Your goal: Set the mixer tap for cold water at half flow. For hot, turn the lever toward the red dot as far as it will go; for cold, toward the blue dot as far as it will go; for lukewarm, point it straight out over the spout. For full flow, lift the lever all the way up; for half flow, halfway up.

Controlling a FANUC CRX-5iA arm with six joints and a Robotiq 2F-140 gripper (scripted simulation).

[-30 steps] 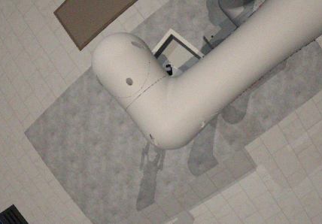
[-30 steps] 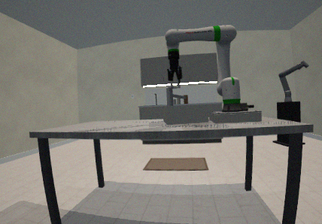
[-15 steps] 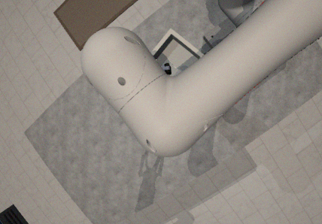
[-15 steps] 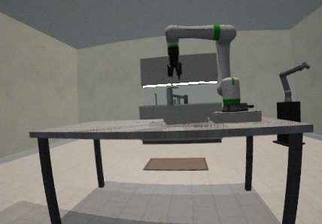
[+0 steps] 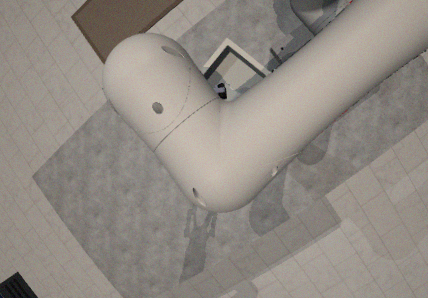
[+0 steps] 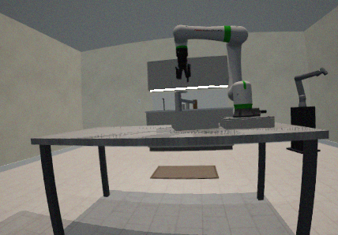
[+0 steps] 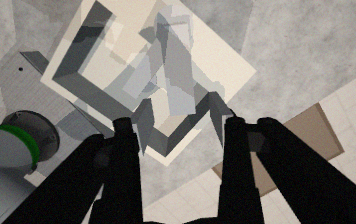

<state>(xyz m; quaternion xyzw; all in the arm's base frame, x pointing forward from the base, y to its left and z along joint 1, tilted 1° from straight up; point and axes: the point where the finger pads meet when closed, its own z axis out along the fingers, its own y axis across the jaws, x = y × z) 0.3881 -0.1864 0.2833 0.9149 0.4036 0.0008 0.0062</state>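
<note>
Right now my hand is 20 mm short of the grey tap lever, 20 mm to the right of it and 70 mm above it. Also, from my hand: sink basin (60 mm behind, 50 mm to the left, 310 mm below); then mixer tap (30 mm ahead, 40 mm to the left, 120 mm below).
</note>
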